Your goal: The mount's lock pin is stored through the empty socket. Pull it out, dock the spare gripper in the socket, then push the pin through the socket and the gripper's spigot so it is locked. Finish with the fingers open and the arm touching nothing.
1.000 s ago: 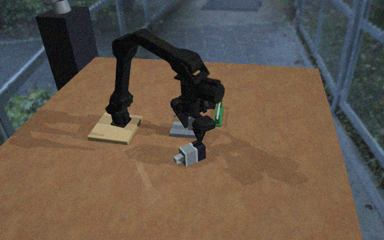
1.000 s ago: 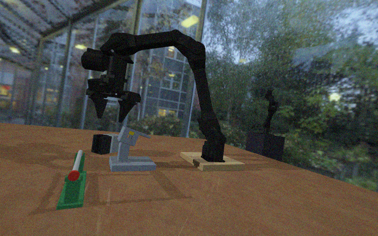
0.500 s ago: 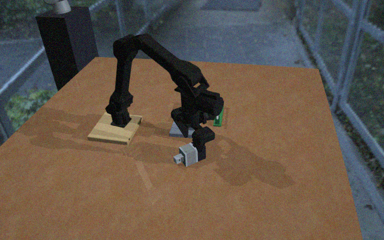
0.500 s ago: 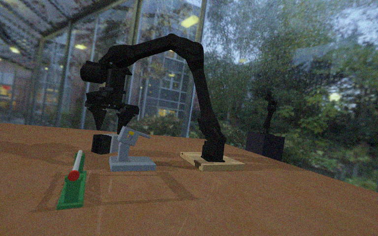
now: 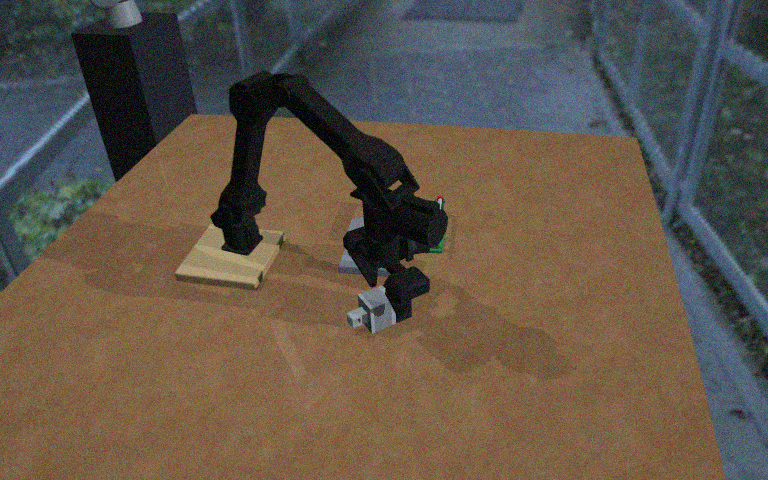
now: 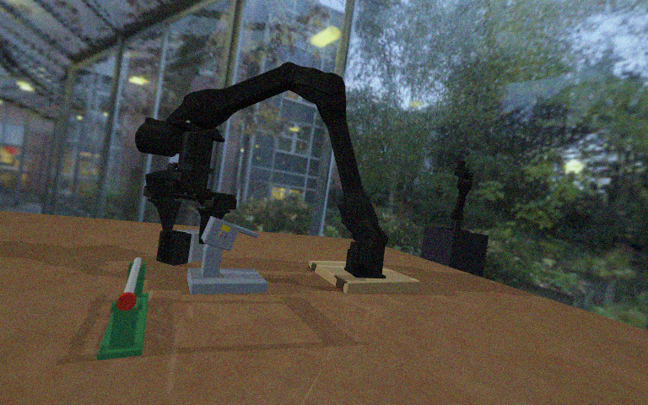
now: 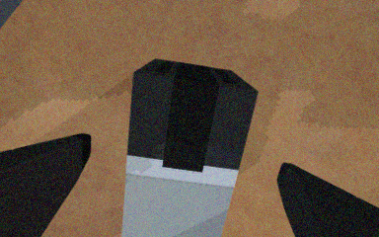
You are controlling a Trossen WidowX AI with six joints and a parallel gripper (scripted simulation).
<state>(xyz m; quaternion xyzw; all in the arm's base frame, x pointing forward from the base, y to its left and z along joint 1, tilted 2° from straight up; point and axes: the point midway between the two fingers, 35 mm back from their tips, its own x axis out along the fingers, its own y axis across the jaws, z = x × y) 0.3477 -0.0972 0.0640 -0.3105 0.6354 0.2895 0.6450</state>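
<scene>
Now: gripper tip 10 mm past the spare gripper, 10 mm to the left of it and 10 mm above it. From my gripper tip the other things lie so: socket (80 mm behind, 140 mm to the left, 10 mm above); green cradle (10 mm ahead, 280 mm to the left, 20 mm below).
</scene>
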